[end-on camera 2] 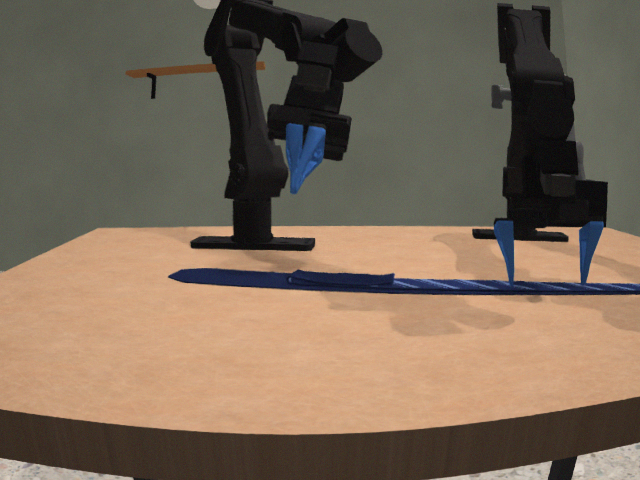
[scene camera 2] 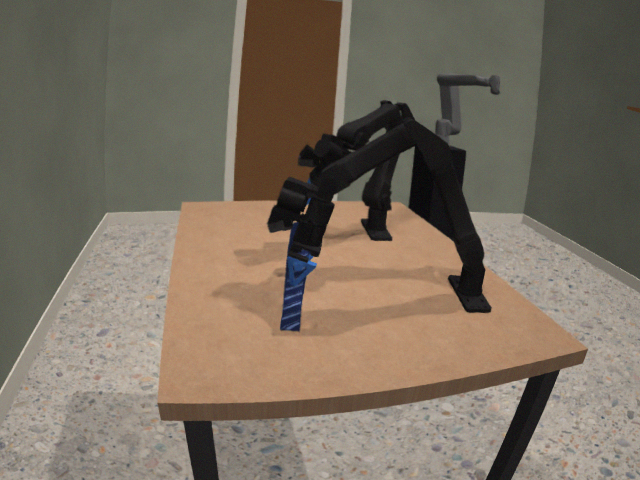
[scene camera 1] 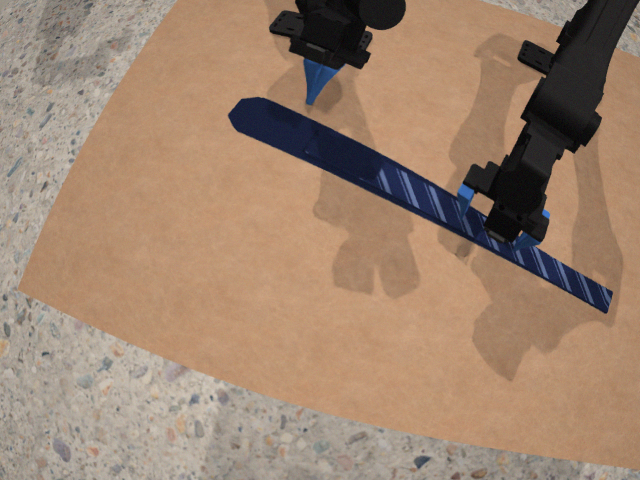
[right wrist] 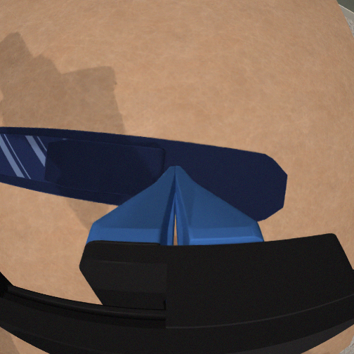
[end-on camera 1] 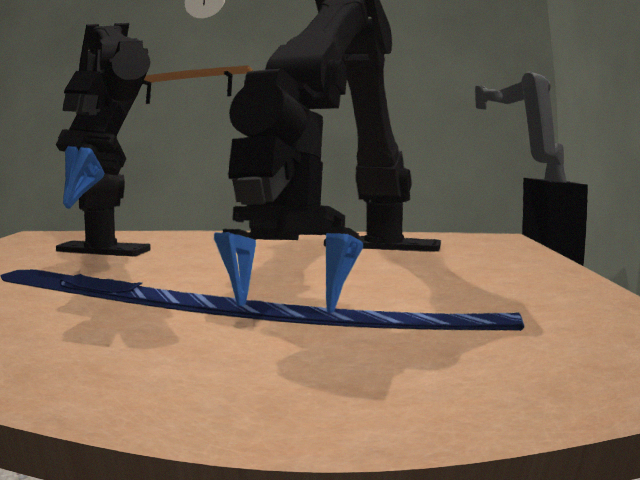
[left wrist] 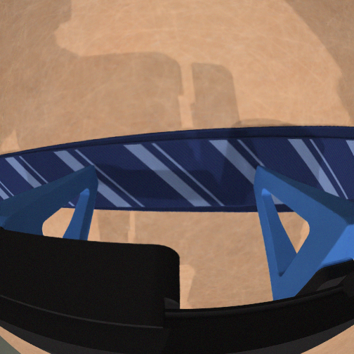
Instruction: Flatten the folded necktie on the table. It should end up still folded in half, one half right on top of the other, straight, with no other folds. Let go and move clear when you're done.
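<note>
The navy necktie [scene camera 1: 413, 191] [scene camera 2: 292, 304] [end-on camera 1: 439, 318] [end-on camera 2: 232, 279] [left wrist: 165, 172] [right wrist: 225, 175] lies in two long layers, striped toward the narrow end and plain at the wide end. The end of its upper layer is doubled back into a short plain flap [scene camera 1: 343, 155] [end-on camera 1: 103, 283] [end-on camera 2: 343, 279] [right wrist: 105, 165], slightly raised. My left gripper [scene camera 1: 490, 231] [end-on camera 1: 285, 308] [end-on camera 2: 547, 283] [left wrist: 175, 174] is open, both fingertips at the striped top surface, spaced along it. My right gripper [scene camera 1: 309, 103] [end-on camera 1: 67, 206] [end-on camera 2: 294, 192] [right wrist: 174, 175] is shut, empty and raised above the table near the plain part.
The tan table [scene camera 1: 206, 258] [scene camera 2: 361, 361] [end-on camera 1: 206, 413] [end-on camera 2: 206, 382] carries both arm bases on the far side in the end-on views. A grey arm [scene camera 2: 449, 105] [end-on camera 1: 537, 118] stands on a black pedestal [scene camera 2: 454, 170] [end-on camera 1: 554, 222] beyond the table.
</note>
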